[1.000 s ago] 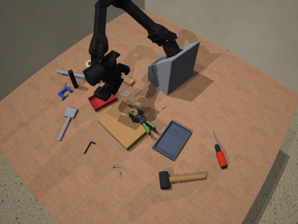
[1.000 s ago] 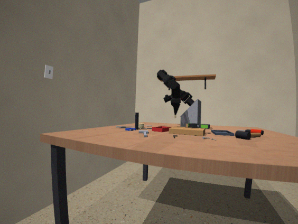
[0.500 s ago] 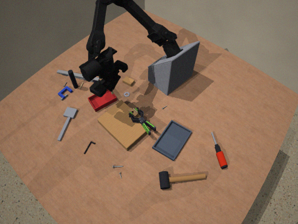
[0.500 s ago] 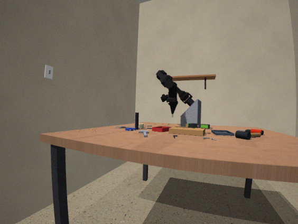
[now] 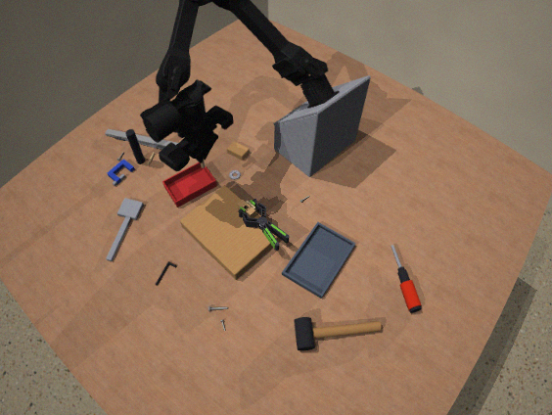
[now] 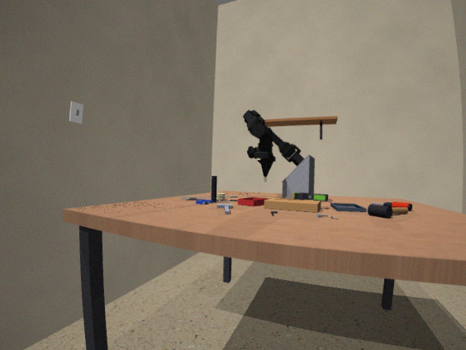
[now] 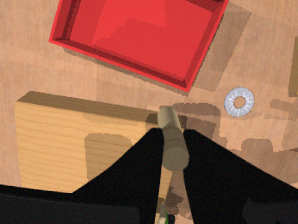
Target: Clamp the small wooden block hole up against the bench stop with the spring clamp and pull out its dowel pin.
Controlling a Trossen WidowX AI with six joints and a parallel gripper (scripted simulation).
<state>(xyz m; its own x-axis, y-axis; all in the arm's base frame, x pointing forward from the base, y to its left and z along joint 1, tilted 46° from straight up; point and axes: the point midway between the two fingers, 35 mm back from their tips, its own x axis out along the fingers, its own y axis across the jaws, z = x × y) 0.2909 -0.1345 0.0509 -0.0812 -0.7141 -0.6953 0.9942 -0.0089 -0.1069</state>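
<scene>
My hand is 20 mm short of the red tray, 40 mm to the left of it and 150 mm above it. Also, from my hand: small wooden block 10 mm behind, 140 mm to the left, 120 mm below; then bench stop 20 mm behind, 140 mm to the left, 120 mm below; then dowel pin 40 mm below.
</scene>
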